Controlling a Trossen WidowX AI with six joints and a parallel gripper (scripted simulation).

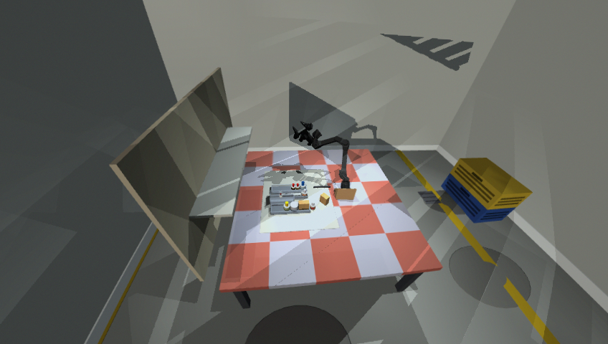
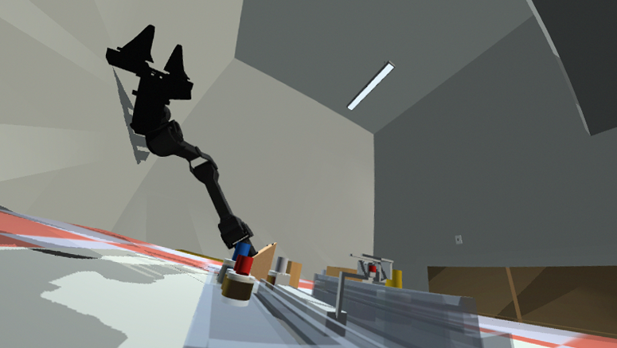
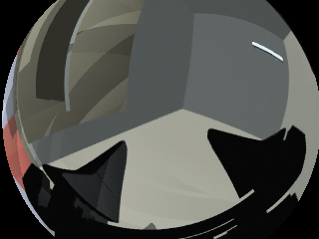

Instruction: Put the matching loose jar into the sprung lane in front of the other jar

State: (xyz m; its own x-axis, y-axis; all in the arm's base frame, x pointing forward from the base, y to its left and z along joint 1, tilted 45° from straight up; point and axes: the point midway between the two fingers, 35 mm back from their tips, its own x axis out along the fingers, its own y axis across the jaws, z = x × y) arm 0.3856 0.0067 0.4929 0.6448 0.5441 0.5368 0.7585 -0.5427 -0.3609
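Now: the brown box 8 cm behind my gripper tip, 52 cm to the left of it and 39 cm below it. The rest, counted from my gripper tip: grey lane rack: 6 cm ahead, 43 cm to the left, 41 cm below; then tall panel: 53 cm ahead, 45 cm to the left, 3 cm below.
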